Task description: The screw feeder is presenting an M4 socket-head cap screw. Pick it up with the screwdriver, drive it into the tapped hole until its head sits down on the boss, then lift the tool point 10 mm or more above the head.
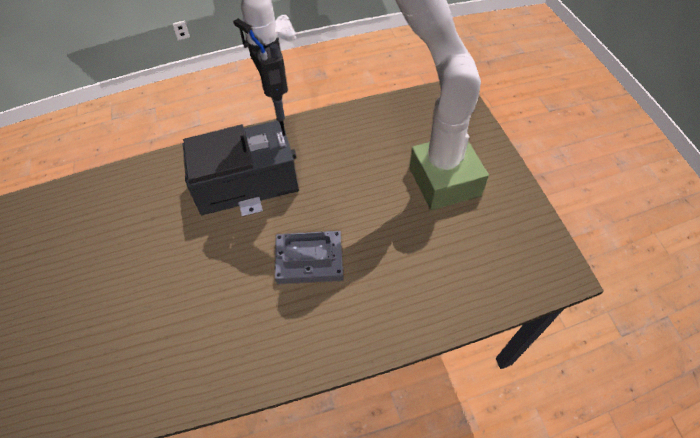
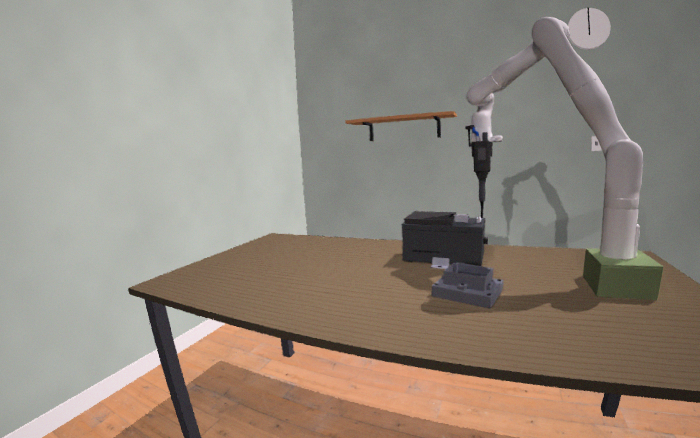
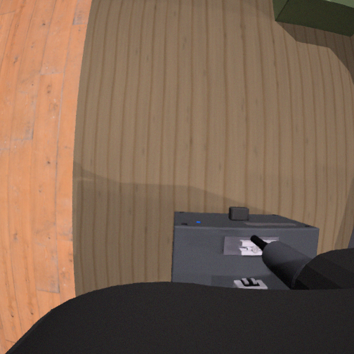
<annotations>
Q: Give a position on a dark lid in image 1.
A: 217, 153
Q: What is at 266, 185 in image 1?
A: A dark screw feeder.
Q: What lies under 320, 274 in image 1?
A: A grey fixture block.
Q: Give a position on a dark screw feeder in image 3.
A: At 197, 255
</annotations>
